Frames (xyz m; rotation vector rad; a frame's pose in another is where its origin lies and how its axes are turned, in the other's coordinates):
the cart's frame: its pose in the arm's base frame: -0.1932 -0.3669 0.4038 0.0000 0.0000 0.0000
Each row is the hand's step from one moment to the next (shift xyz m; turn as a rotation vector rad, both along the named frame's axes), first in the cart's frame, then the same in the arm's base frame.
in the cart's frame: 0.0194 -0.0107 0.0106 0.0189 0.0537 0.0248
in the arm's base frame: 0.0194 -0.0107 0.0106 0.0189 0.0537 0.0248
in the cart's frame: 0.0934 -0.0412 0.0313 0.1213 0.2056 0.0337
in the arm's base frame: 0.0934 -0.0412 0.0313 0.1213 0.2056 0.0337
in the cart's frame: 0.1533 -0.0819 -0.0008 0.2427 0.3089 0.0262
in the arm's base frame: 0.1533 -0.0819 -0.0008 0.2427 0.3089 0.0262
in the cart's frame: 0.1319 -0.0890 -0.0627 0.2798 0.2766 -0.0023
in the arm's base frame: 0.1319 -0.0890 -0.0627 0.2798 0.2766 -0.0023
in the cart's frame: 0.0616 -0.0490 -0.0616 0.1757 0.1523 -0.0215
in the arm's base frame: 0.0616 -0.0490 -0.0616 0.1757 0.1523 -0.0215
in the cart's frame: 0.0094 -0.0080 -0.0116 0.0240 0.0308 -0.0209
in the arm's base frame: 0.0094 -0.0080 -0.0116 0.0240 0.0308 -0.0209
